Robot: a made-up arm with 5 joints.
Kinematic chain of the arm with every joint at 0, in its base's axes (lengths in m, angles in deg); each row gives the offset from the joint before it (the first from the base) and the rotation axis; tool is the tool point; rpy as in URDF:
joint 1: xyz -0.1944 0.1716 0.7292 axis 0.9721 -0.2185 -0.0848
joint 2: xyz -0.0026 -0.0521 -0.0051 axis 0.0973 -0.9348 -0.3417
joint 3: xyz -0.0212 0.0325 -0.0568 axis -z
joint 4: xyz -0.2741 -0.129 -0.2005 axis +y
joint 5: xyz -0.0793 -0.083 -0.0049 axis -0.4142 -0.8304 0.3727
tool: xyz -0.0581 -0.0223 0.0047 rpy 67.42 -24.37 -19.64
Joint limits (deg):
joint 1: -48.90..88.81
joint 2: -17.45..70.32
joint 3: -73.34..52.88
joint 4: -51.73..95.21
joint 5: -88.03..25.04
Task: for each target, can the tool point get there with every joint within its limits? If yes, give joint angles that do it. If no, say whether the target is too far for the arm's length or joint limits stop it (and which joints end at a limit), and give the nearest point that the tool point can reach.
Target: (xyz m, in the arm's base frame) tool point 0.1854 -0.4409 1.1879
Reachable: no: too far | nearest point 0.0557 -0.3023 0.9415 | short by 0.311 m
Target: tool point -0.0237 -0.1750 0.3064
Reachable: yes | joints 21.80 63.09 -62.31 -33.31 -28.90
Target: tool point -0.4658 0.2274 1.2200
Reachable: no: joint limits stop it (at a limit: joint 1, joint 2) | nearest point -0.5269 0.0001 0.9607 | short by 0.350 m
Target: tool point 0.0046 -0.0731 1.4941
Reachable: no: too far | nearest point -0.0762 -0.1524 0.9861 | short by 0.520 m
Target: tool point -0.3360 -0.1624 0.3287
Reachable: yes | joints 9.40 25.83 -35.96 -10.32 -62.66
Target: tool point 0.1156 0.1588 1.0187
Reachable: no: joint limits stop it (at a limit: joint 1, joint 2, joint 3, joint 4, joint 5) | nearest point -0.0286 -0.0795 0.9360 | short by 0.290 m
